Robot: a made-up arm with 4 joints.
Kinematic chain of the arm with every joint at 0, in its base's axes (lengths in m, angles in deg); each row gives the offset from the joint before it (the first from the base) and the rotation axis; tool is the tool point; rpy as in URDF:
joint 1: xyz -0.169 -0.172 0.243 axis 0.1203 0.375 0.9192
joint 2: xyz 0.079 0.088 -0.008 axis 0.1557 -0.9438 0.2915
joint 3: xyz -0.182 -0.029 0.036 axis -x
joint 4: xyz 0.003 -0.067 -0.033 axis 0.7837 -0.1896 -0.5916
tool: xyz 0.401 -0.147 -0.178 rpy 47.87 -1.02 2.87
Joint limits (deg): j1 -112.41..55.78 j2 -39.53..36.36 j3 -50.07..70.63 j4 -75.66..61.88
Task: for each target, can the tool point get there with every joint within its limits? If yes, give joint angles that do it. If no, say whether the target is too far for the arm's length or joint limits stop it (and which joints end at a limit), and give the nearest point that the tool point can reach.
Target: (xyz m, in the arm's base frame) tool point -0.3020 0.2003 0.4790
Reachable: no: joint limits stop it (at a limit: joint 1, joint 2, joint 3, joint 4) | nearest point -0.1645 0.2524 0.2053 | short by 0.311 m
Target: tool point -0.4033 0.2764 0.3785
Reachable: no: joint limits stop it (at a limit: joint 1, joint 2, joint 3, joint 4) | nearest point -0.1645 0.2524 0.2053 | short by 0.296 m
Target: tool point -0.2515 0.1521 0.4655
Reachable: no: joint limits stop it (at a limit: joint 1, joint 2, joint 3, joint 4) | nearest point -0.1645 0.2524 0.2053 | short by 0.292 m
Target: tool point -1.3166 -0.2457 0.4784
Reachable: no: too far | nearest point -0.5738 -0.2320 0.3573 | short by 0.753 m
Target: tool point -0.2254 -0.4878 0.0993
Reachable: yes | joints -77.22 -24.55 0.05 -6.59
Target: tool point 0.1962 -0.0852 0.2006
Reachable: yes | joints 40.24 21.82 51.97 -54.61
